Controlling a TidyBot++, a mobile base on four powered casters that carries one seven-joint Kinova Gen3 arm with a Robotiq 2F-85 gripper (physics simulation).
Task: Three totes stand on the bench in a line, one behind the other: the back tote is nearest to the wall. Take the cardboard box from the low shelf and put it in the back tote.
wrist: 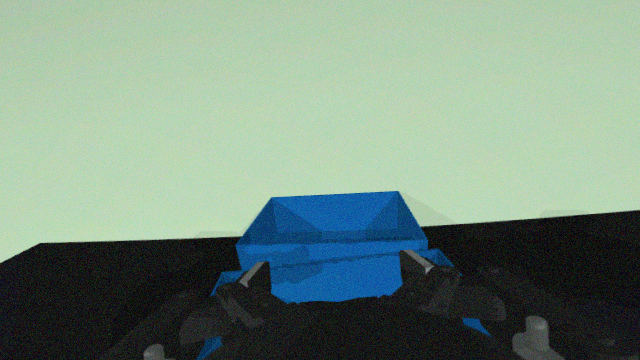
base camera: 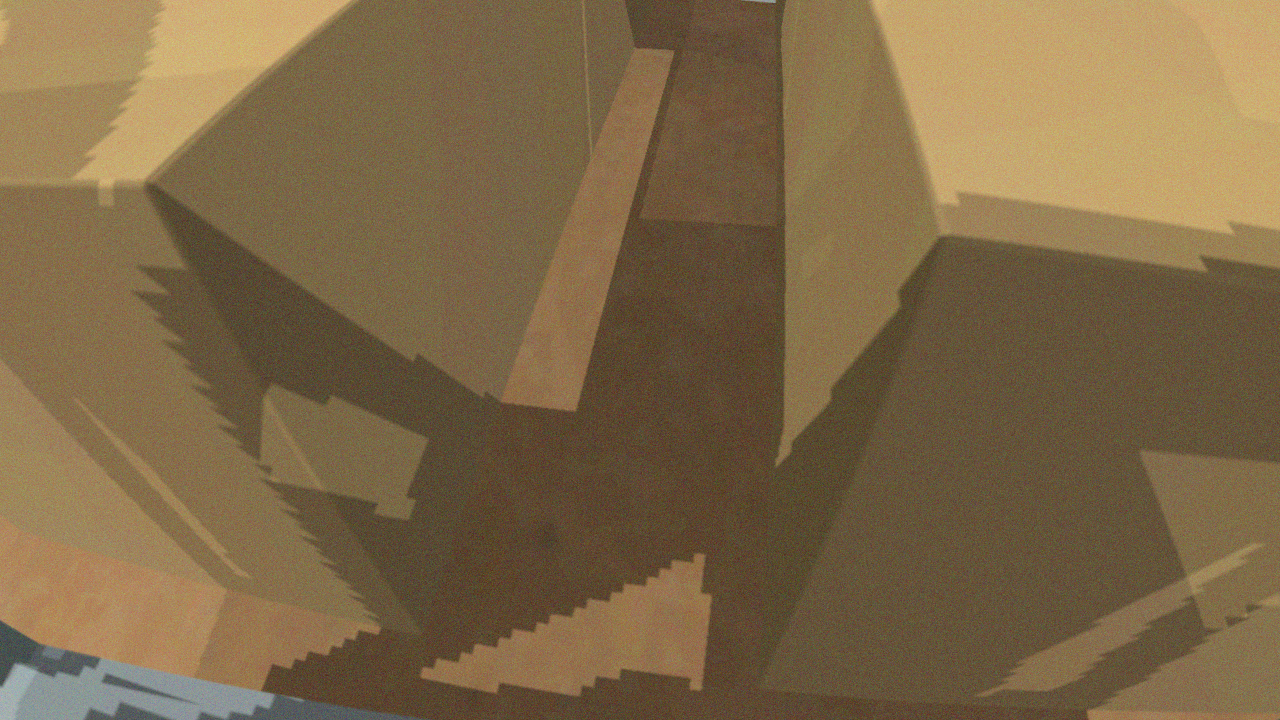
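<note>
A blue tote stands nearest the pale wall in the wrist view. Its inner back and side walls show above its front rim, which hides its floor. Parts of another blue tote show in front of it, mostly covered by the gripper. My gripper is open, with nothing between its fingertips. In the wrist view the fingertips overlap the lower part of the back tote's front side. The cardboard box does not show in the wrist view, and I cannot make it out in the base camera view.
The black bench top extends to both sides of the totes, with the pale green wall behind. In the base camera view, large tan box-like blocks stand left and right of a narrow brown strip of floor, partly in shadow.
</note>
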